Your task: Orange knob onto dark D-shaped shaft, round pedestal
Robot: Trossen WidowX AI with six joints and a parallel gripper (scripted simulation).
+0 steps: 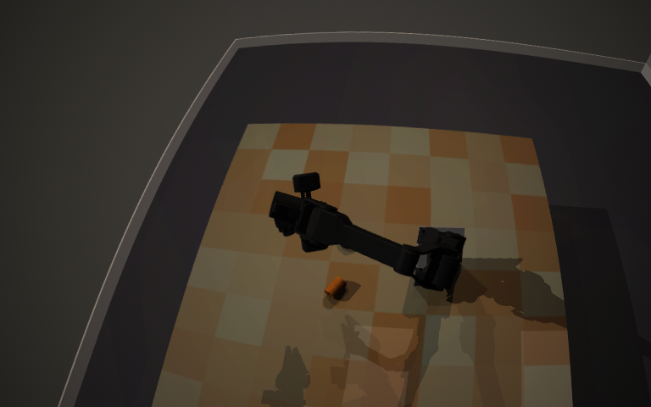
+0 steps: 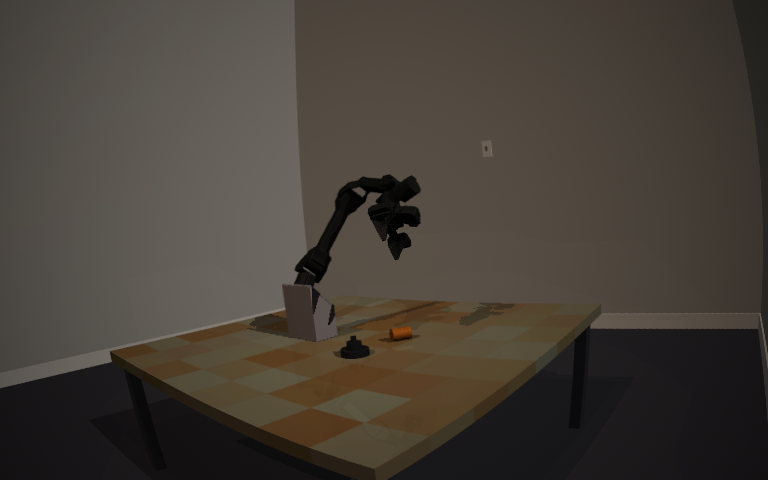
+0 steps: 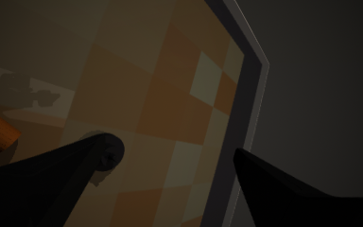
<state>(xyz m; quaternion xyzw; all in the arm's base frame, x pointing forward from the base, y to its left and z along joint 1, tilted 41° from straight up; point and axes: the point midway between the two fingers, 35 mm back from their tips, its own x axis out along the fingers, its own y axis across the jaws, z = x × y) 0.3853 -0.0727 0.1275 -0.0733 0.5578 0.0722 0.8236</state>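
My gripper tip is 70 mm past the orange knob, 100 mm to the right of it and 270 mm above it. Also, from my gripper tip: shaft pedestal (80 mm behind, 100 mm to the right, 260 mm below).
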